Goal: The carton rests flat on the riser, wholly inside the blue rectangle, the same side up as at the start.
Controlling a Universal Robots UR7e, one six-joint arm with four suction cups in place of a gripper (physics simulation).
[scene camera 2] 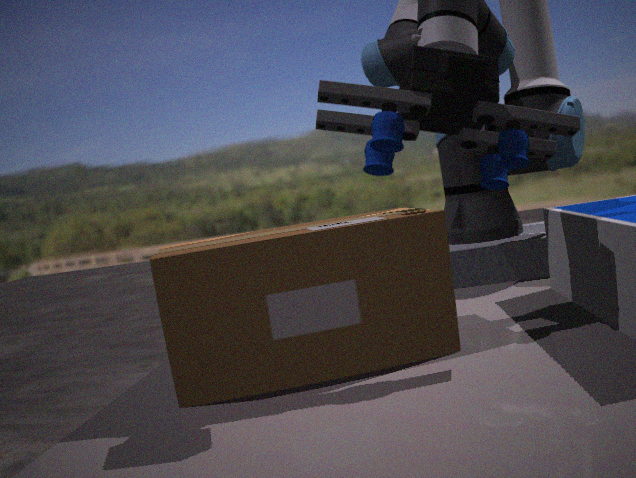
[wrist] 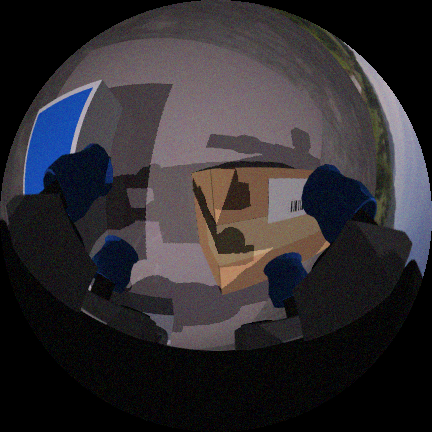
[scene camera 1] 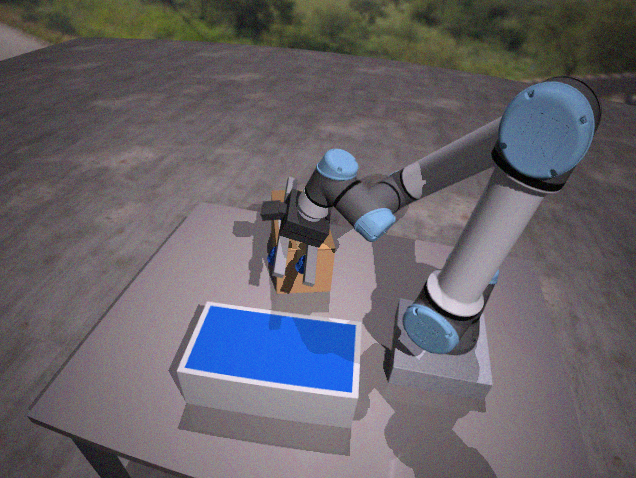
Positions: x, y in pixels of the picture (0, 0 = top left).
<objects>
My suction head [scene camera 2: 513, 144] holds nothing. The cup is 22 cm from the middle of a brown carton [scene camera 2: 251, 313].
</objects>
